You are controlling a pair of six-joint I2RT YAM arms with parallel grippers.
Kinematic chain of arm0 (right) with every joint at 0, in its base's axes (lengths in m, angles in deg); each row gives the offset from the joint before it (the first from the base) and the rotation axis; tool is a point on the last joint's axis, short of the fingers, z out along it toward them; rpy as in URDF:
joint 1: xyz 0 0 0.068 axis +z
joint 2: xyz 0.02 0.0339 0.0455 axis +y
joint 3: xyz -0.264 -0.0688 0 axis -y
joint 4: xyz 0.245 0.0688 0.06 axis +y
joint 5: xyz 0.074 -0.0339 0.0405 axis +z
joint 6: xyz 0.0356 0 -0.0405 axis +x
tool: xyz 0 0 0 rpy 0 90 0
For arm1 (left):
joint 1: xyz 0 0 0.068 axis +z
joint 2: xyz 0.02 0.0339 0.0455 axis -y
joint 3: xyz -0.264 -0.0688 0 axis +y
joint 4: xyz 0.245 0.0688 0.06 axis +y
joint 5: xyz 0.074 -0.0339 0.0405 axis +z
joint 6: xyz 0.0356 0 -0.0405 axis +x
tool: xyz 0 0 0 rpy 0 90 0
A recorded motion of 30 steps. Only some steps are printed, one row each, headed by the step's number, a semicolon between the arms.
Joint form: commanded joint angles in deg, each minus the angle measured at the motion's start. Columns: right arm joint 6, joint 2, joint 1, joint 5, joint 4, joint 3; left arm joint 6, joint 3, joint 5, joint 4, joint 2, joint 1.
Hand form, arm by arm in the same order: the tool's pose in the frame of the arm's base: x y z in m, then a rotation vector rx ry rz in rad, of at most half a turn. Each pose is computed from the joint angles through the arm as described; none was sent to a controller.
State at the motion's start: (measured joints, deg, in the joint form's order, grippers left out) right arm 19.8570 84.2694 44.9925 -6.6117 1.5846 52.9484; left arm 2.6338 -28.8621 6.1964 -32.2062 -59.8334 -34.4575
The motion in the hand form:
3: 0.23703 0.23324 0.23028 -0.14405 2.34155 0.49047; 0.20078 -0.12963 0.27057 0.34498 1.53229 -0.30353
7: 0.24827 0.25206 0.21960 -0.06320 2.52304 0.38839; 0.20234 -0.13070 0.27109 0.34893 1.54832 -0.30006
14: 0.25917 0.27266 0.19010 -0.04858 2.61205 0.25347; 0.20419 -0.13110 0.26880 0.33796 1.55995 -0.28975
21: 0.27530 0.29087 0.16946 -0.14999 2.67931 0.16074; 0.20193 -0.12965 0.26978 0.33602 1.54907 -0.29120
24: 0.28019 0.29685 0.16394 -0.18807 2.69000 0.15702; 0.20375 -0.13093 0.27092 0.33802 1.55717 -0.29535
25: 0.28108 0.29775 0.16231 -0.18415 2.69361 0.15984; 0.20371 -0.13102 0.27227 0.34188 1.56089 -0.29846
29: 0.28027 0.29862 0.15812 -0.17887 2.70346 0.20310; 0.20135 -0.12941 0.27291 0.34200 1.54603 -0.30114
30: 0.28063 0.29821 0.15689 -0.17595 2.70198 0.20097; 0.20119 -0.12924 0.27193 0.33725 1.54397 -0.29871
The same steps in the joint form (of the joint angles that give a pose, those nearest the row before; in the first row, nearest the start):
3: 14.01 3.72 0.70 -4.22 10.11 4.33; -0.91 -0.73 4.50 1.22 -0.26 0.03
7: 20.14 11.48 1.56 -4.58 22.41 13.19; -1.02 -1.45 4.55 2.55 -0.62 0.02
14: 22.24 20.18 2.73 -6.94 26.44 18.32; -1.27 -1.47 5.31 2.46 -1.29 0.08
21: 18.71 28.13 2.73 -6.43 30.42 25.13; -1.13 -1.04 5.30 2.17 -0.50 0.06
24: 17.33 30.26 2.73 -5.76 30.67 26.99; -1.40 -1.75 5.08 2.87 -0.98 0.09
25: 17.53 30.67 2.71 -5.58 30.58 27.22; -1.47 -2.10 4.83 3.63 -0.83 0.10
29: 18.09 30.82 2.73 -3.90 28.95 26.34; -1.23 -1.52 4.65 2.98 -0.04 0.12
30: 18.11 30.90 2.67 -4.03 28.66 26.15; -1.25 -1.23 4.93 2.47 -0.10 0.10

